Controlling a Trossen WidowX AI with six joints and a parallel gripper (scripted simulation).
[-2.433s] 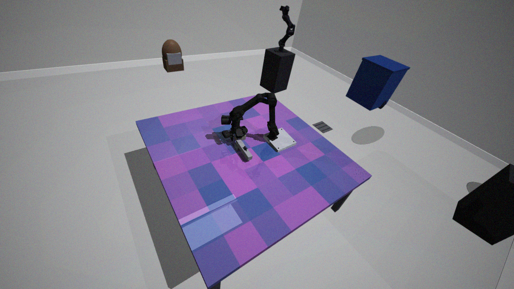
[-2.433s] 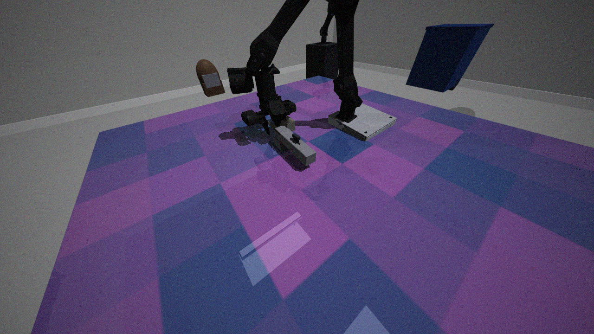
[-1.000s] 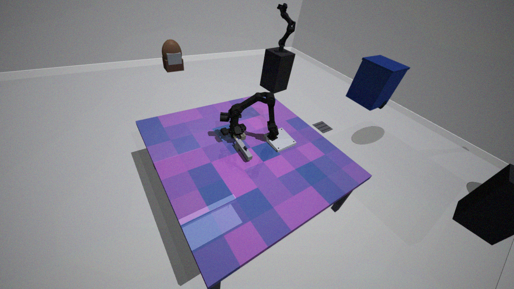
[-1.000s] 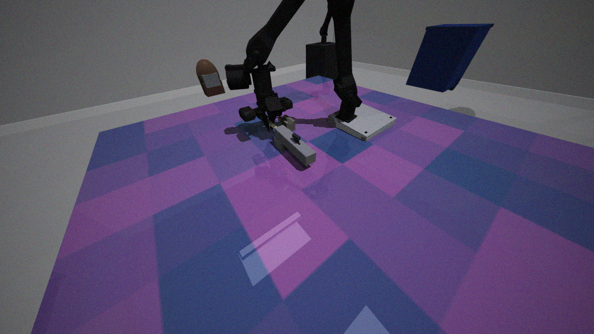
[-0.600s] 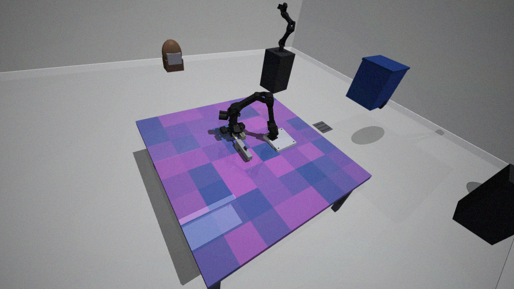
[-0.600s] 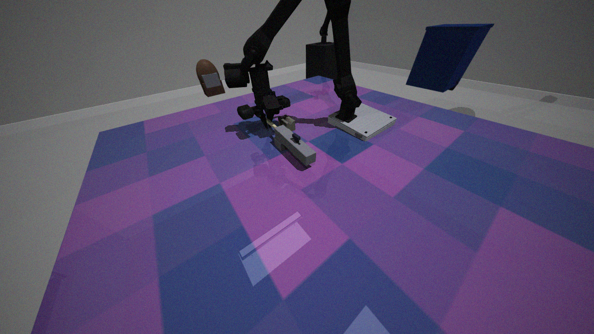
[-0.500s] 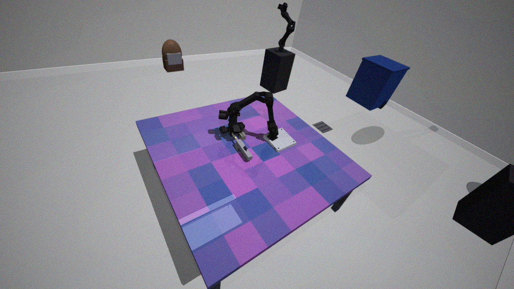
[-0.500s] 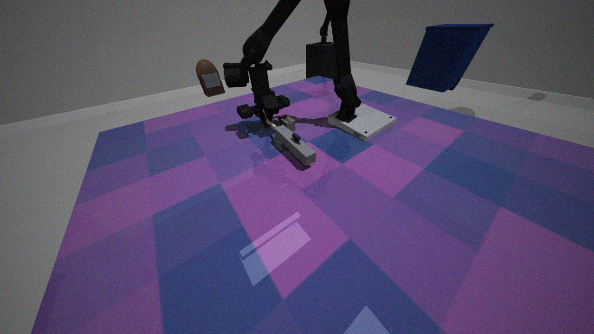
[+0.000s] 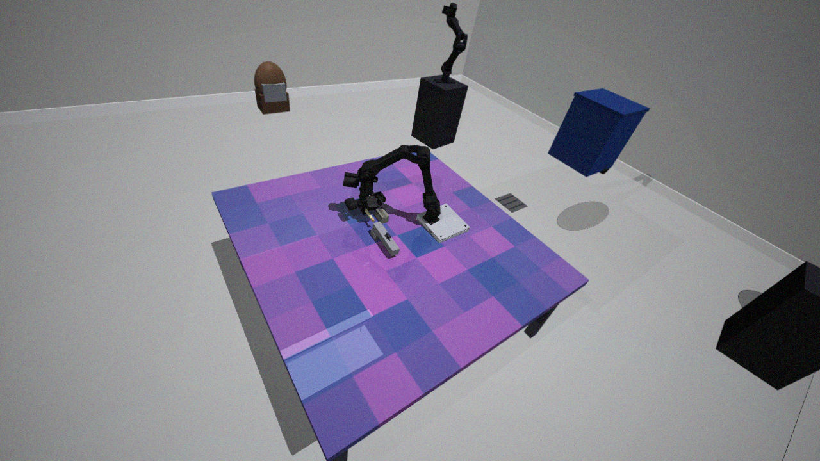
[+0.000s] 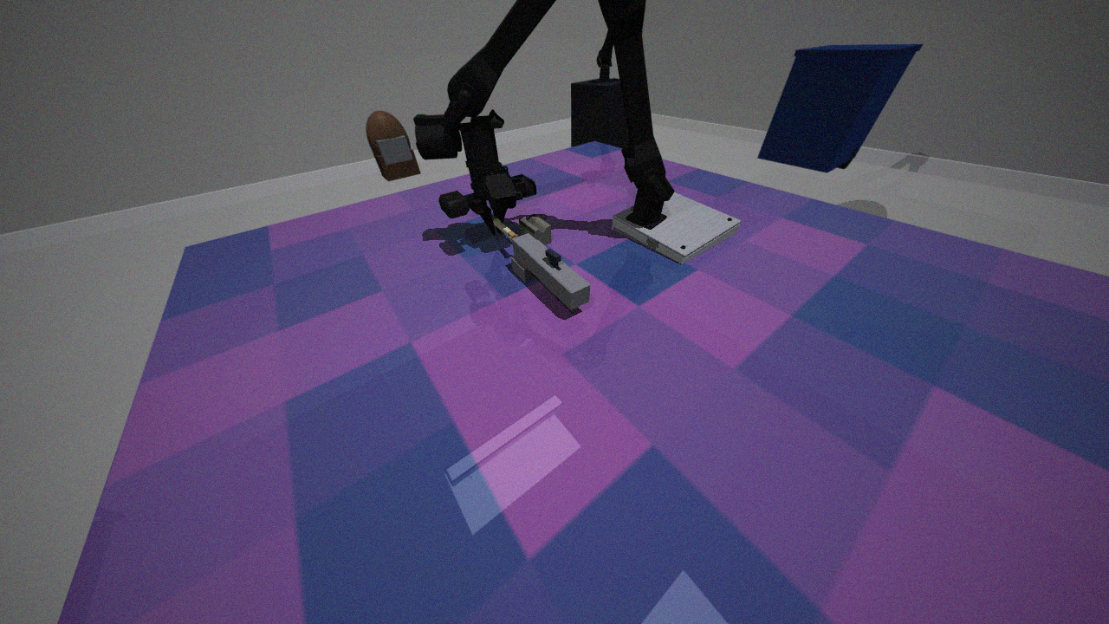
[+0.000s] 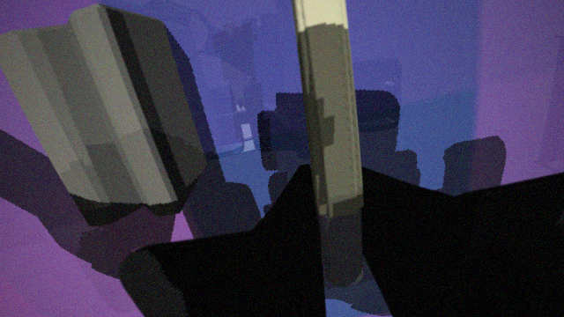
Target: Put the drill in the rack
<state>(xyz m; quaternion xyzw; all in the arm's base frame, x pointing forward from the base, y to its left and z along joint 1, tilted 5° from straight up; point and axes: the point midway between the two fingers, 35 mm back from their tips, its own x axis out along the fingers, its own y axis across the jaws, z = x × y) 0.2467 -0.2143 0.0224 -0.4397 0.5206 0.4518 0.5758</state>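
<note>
Now: the drill 1 cm ahead of my gripper tip, 4 cm to the left of it and 3 cm above it. From my gripper tip the other things lie so: dark key: 5 cm ahead, 23 cm to the left, 3 cm above; grey block: 4 cm ahead, 20 cm to the left, 2 cm above; grey rack: 7 cm behind, 5 cm to the left.
</note>
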